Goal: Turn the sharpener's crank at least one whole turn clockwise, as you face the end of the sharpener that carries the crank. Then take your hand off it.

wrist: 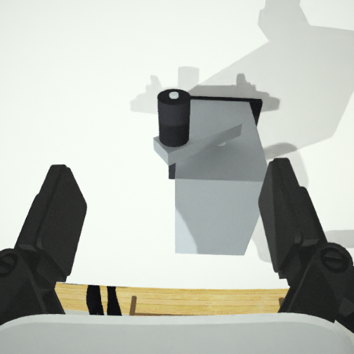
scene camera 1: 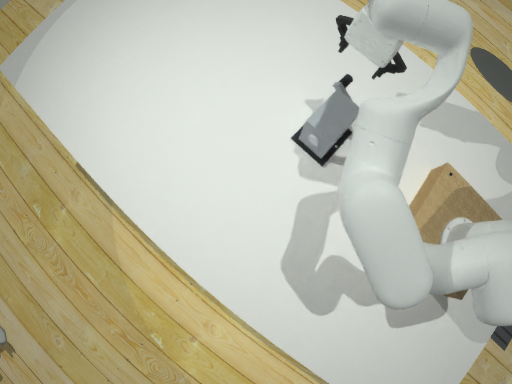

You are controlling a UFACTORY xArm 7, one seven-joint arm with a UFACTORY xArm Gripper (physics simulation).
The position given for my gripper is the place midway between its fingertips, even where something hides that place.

Note:
In view: my gripper (scene camera 1: 359, 61) and a black knob (wrist: 173, 113).
My gripper shows as well in the wrist view (wrist: 169, 182).

